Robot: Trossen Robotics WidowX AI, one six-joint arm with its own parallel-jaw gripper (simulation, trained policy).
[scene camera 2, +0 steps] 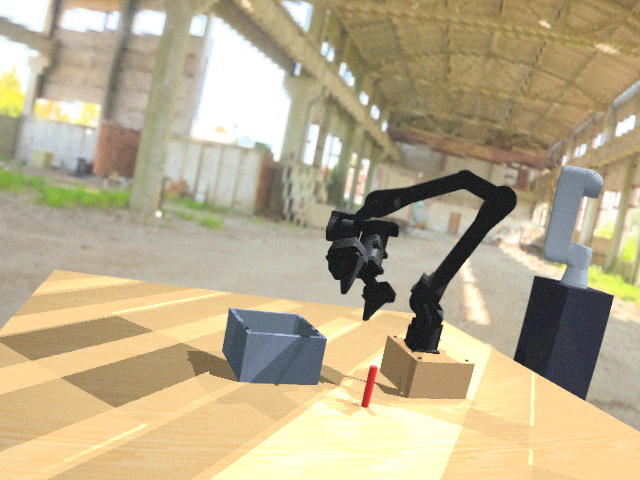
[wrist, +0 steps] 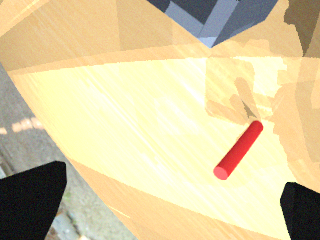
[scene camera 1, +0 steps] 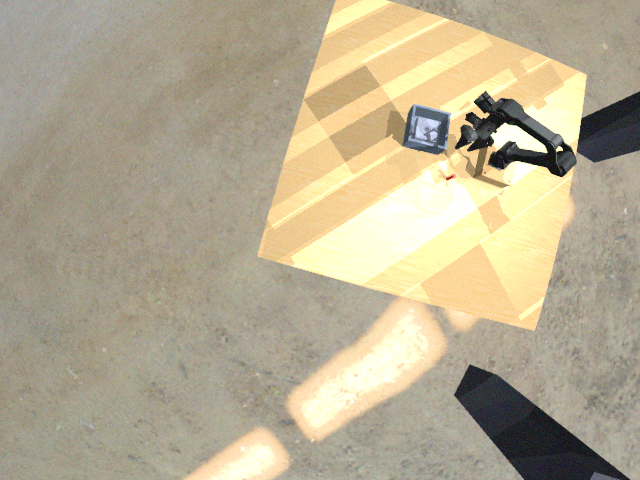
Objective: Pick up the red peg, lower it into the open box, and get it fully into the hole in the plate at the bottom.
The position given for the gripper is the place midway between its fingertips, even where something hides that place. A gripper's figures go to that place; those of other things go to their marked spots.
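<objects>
Grey-blue box [scene camera 2: 262, 347], 0.94 m from the lens. Gripper [scene camera 2: 354, 307], 0.97 m from the lens.
</objects>
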